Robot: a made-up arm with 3 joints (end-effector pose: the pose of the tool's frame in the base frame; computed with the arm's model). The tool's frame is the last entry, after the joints. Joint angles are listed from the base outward.
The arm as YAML. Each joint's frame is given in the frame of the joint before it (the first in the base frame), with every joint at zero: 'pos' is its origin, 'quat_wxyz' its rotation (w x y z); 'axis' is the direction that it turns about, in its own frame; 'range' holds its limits. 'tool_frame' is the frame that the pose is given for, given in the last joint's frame.
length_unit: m
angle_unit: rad
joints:
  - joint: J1
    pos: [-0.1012, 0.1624, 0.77]
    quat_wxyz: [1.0, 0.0, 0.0, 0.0]
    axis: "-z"
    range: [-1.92, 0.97]
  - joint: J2
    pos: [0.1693, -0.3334, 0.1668]
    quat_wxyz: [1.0, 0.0, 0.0, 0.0]
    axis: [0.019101, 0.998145, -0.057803]
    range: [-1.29, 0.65]
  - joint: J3
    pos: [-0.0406, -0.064, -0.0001]
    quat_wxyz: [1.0, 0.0, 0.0, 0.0]
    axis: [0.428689, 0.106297, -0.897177]
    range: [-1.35, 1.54]
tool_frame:
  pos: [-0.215, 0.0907, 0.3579]
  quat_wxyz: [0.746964, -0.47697, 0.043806, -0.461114]
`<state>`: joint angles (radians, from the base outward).
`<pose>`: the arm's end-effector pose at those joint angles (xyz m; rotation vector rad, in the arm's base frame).
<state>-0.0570 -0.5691 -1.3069</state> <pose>-0.3509 -0.3073 1.0102 -1.2245 -1.4115 -0.3021</pose>
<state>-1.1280 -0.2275 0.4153</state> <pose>0.1236 -0.0725 1.2640 -0.7010 -0.1878 -0.2877</pose>
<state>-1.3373 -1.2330 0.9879</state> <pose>0.1797 -0.1755 0.9451 0.2909 0.1436 -0.2562</pose>
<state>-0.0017 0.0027 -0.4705</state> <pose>-0.2356 -0.1769 1.2679 -1.1608 -0.2620 -0.6644</pose>
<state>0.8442 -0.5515 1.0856</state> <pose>-0.4640 0.0487 1.2237 0.1217 0.6400 -2.5118</pose>
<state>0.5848 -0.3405 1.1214</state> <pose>-0.3652 -0.0801 1.2875 -0.0660 0.8683 -2.2647</pose>
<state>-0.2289 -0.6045 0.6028</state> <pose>-0.2279 -0.1897 1.1579 -0.3766 0.0370 -1.3062</pose>
